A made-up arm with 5 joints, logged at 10 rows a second.
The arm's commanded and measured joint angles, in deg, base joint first. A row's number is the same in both.
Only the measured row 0 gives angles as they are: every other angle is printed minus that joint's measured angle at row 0.
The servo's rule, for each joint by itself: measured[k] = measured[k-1] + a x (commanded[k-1-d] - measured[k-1]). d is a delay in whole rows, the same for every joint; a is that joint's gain. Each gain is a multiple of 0.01, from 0.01 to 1. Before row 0 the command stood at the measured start. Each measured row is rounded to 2 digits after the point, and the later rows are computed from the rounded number. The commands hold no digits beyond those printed.
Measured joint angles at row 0: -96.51 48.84 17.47 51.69 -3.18
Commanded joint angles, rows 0 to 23: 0.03 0.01 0.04 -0.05 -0.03; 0.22 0.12 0.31 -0.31 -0.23; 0.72 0.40 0.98 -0.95 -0.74; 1.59 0.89 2.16 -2.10 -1.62; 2.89 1.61 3.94 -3.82 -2.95; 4.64 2.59 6.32 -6.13 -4.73; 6.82 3.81 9.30 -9.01 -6.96; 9.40 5.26 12.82 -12.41 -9.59; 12.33 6.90 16.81 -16.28 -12.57; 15.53 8.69 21.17 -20.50 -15.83; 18.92 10.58 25.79 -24.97 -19.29; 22.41 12.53 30.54 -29.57 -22.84; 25.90 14.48 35.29 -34.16 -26.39; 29.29 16.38 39.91 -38.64 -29.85; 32.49 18.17 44.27 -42.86 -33.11; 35.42 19.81 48.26 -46.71 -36.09; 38.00 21.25 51.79 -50.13 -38.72; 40.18 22.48 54.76 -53.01 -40.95; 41.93 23.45 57.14 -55.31 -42.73; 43.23 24.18 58.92 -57.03 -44.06; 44.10 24.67 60.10 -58.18 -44.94; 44.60 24.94 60.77 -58.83 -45.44; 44.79 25.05 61.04 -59.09 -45.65; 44.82 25.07 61.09 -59.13 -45.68
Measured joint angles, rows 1 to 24: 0.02 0.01 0.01 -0.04 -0.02; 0.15 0.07 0.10 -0.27 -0.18; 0.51 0.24 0.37 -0.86 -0.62; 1.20 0.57 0.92 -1.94 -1.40; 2.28 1.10 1.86 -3.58 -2.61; 3.79 1.86 3.24 -5.80 -4.26; 5.73 2.85 5.12 -8.59 -6.37; 8.08 4.08 7.51 -11.91 -8.88; 10.80 5.52 10.39 -15.71 -11.76; 13.83 7.14 13.73 -19.88 -14.93; 17.09 8.89 17.47 -24.31 -18.33; 20.49 10.75 21.52 -28.89 -21.85; 23.95 12.65 25.79 -33.47 -25.39; 27.37 14.55 30.17 -37.97 -28.87; 30.65 16.40 34.54 -42.22 -32.18; 33.70 18.14 38.79 -46.13 -35.23; 36.45 19.73 42.82 -49.61 -37.95; 38.84 21.13 46.52 -52.57 -40.29; 40.82 22.31 49.81 -54.95 -42.19; 42.36 23.26 52.63 -56.76 -43.65; 43.47 23.98 54.95 -58.00 -44.66; 44.19 24.47 56.75 -58.72 -45.27; 44.57 24.77 58.08 -59.04 -45.57; 44.73 24.92 59.01 -59.12 -45.66
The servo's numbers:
d 0
a 0.64 0.51 0.31 0.87 0.78

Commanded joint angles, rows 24 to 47: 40.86 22.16 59.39 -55.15 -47.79; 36.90 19.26 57.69 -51.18 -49.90; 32.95 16.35 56.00 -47.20 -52.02; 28.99 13.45 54.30 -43.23 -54.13; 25.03 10.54 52.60 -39.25 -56.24; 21.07 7.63 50.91 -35.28 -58.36; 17.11 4.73 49.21 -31.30 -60.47; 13.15 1.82 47.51 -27.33 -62.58; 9.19 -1.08 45.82 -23.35 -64.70; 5.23 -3.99 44.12 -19.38 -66.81; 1.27 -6.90 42.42 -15.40 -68.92; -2.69 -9.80 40.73 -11.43 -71.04; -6.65 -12.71 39.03 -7.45 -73.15; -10.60 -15.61 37.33 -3.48 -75.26; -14.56 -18.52 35.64 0.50 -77.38; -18.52 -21.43 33.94 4.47 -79.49; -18.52 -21.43 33.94 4.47 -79.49; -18.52 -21.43 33.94 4.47 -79.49; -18.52 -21.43 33.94 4.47 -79.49; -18.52 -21.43 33.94 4.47 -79.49; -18.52 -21.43 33.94 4.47 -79.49; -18.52 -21.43 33.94 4.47 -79.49; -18.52 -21.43 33.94 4.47 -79.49; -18.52 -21.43 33.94 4.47 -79.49
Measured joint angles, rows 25 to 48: 42.25 23.51 59.13 -55.67 -47.32; 38.83 21.34 58.68 -51.76 -49.33; 35.07 18.80 57.85 -47.79 -51.43; 31.18 16.07 56.75 -43.82 -53.54; 27.24 13.25 55.46 -39.84 -55.65; 23.29 10.38 54.05 -35.87 -57.76; 19.33 7.50 52.55 -31.89 -59.87; 15.37 4.60 50.99 -27.92 -61.98; 11.41 1.70 49.39 -23.94 -64.10; 7.45 -1.20 47.76 -19.97 -66.21; 3.49 -4.11 46.10 -15.99 -68.32; -0.47 -7.01 44.44 -12.02 -70.44; -4.43 -9.92 42.76 -8.04 -72.55; -8.38 -12.82 41.08 -4.07 -74.66; -12.34 -15.73 39.39 -0.09 -76.78; -16.30 -18.64 37.70 3.88 -78.89; -17.72 -20.06 36.53 4.39 -79.36; -18.23 -20.76 35.73 4.46 -79.46; -18.42 -21.10 35.18 4.47 -79.48; -18.48 -21.27 34.80 4.47 -79.49; -18.51 -21.35 34.53 4.47 -79.49; -18.52 -21.39 34.35 4.47 -79.49; -18.52 -21.41 34.22 4.47 -79.49; -18.52 -21.42 34.13 4.47 -79.49
